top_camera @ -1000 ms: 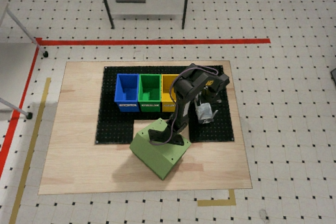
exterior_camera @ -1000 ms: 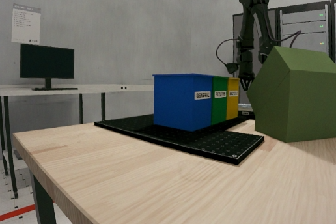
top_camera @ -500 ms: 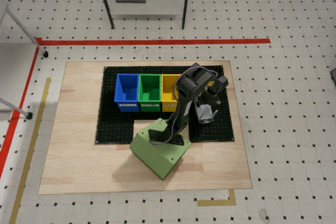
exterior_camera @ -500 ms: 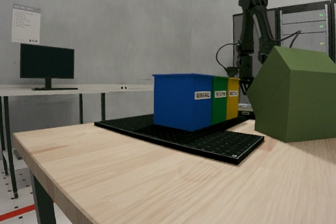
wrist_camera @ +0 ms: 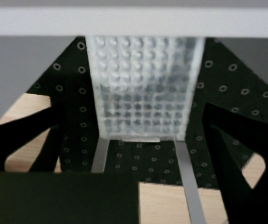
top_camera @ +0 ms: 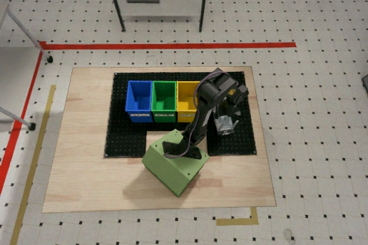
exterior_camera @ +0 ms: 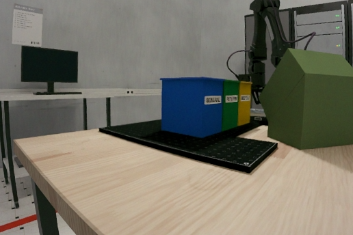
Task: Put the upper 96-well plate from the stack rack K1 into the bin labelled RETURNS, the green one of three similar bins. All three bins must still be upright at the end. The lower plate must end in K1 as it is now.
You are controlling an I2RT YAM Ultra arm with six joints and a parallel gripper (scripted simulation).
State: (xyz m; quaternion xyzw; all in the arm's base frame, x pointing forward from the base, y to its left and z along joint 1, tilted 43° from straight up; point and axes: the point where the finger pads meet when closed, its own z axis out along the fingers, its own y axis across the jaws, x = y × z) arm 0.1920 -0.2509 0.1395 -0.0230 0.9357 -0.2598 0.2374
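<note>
Right now the clear 96-well plate is 1 cm to the right of my hand and 5 cm below it. The rest, counted from my hand: green returns bin (16 cm ahead, 30 cm to the left); yellow bin (13 cm ahead, 17 cm to the left); blue bin (19 cm ahead, 43 cm to the left).
</note>
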